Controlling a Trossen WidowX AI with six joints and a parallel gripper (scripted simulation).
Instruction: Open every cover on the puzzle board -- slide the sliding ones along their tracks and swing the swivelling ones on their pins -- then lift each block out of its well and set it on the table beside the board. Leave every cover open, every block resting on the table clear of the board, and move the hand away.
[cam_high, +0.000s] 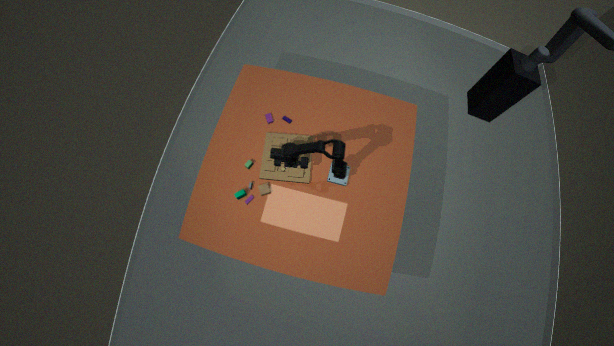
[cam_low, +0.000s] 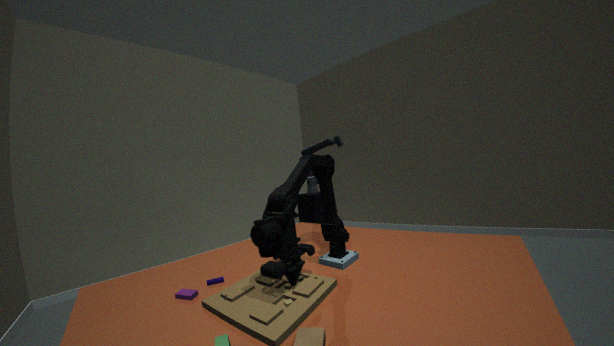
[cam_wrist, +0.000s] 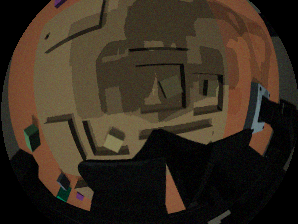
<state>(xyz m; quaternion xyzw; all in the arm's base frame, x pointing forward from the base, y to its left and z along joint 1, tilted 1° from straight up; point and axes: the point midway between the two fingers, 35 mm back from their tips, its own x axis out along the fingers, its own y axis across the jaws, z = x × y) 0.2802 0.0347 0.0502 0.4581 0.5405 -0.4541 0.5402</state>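
Now: the tan puzzle board 4 cm ahead of my gripper tip, 5 cm to the right of it and 2 cm below it. Also, from my gripper tip: dark purple block: 12 cm ahead, 30 cm to the right, 3 cm below.
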